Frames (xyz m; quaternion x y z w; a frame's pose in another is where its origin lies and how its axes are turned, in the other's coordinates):
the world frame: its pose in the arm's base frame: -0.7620 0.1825 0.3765 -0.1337 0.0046 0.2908 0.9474
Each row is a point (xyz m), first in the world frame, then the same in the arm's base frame.
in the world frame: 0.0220 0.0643 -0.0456
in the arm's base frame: -0.7761 0.2340 0.3145
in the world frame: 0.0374 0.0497 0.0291
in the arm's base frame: -0.7604 0.2500 0.3889
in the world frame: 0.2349 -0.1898 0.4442
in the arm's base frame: -0.4927 0.2744 0.8321
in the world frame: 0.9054 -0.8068 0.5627
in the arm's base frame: 0.3969 0.1828 1.0430
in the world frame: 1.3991 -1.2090 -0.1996
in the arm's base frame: 1.0818 -0.0607 0.3661
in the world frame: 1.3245 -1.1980 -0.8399
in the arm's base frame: 1.0580 -0.2569 -0.2476
